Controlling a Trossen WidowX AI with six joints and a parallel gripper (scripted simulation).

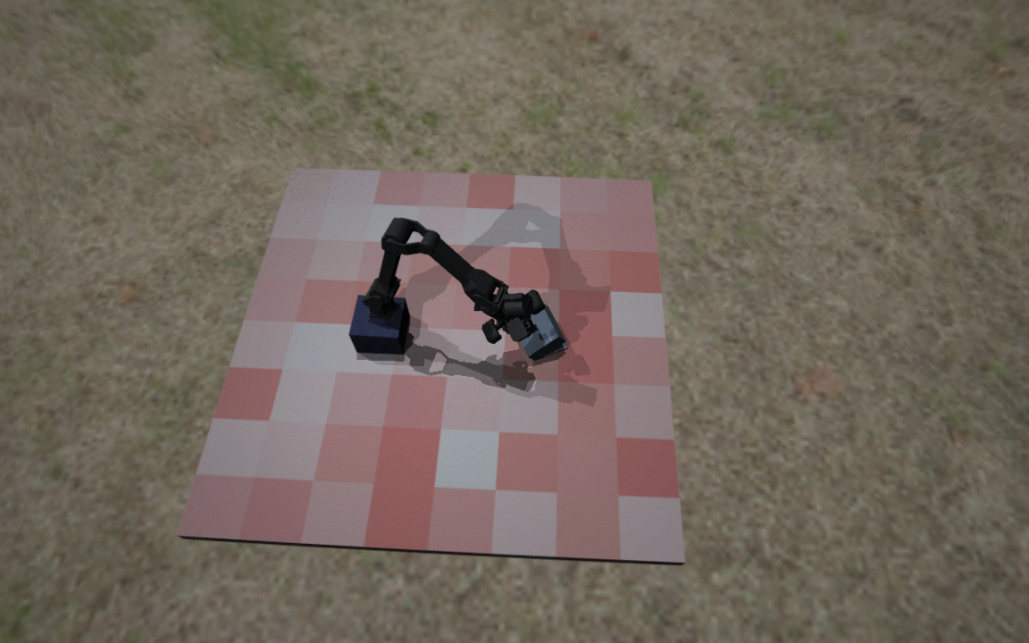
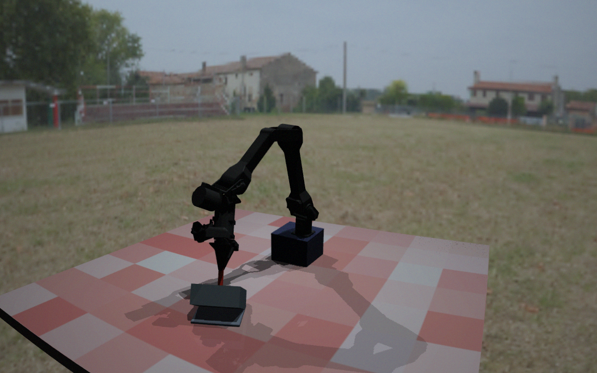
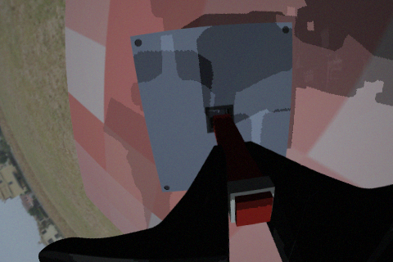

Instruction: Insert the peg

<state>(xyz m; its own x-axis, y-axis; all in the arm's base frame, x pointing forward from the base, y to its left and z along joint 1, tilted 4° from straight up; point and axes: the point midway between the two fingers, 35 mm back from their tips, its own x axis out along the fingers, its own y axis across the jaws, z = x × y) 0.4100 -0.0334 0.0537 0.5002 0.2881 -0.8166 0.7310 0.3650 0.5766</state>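
My gripper tip is now 60 mm above the grey sloped panel, 30 mm short of it and 20 mm to the right of it. The rest, counted from my gripper tip: red square peg (10 mm behind, 10 mm above).
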